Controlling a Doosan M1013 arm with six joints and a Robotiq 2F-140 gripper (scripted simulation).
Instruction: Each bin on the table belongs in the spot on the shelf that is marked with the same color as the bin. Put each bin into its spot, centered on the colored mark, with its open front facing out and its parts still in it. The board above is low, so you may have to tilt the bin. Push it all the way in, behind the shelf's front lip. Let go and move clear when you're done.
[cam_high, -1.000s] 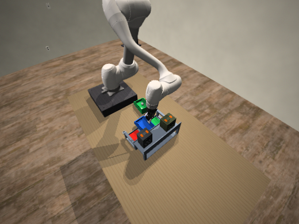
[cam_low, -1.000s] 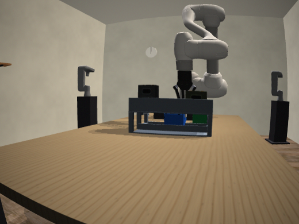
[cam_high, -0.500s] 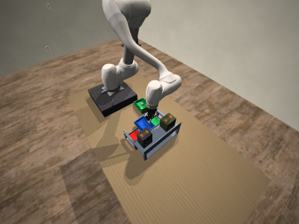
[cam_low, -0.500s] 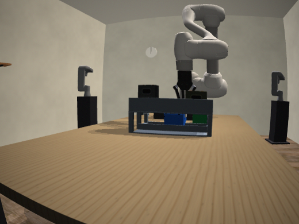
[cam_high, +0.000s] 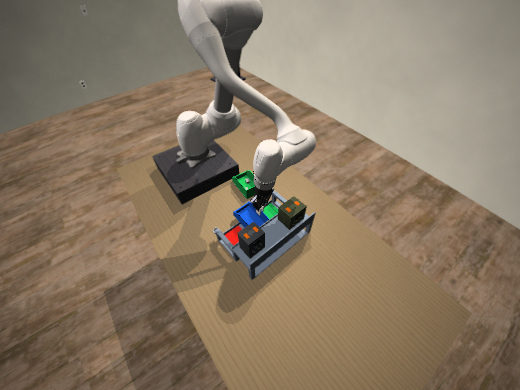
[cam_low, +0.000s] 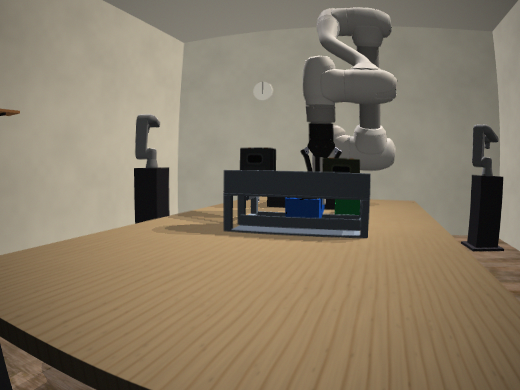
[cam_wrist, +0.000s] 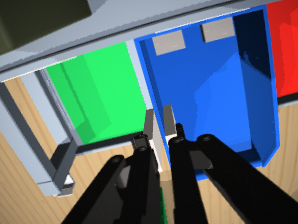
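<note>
Right now the blue bin is 1 cm behind my hand, 5 cm to the right of it and 4 cm below it. The rest, counted from my hand: olive box (15 cm ahead, 6 cm to the left, 6 cm above); then black box (13 cm ahead, 17 cm to the right, 7 cm above); then green bin (23 cm behind, 11 cm to the left, 6 cm below).
</note>
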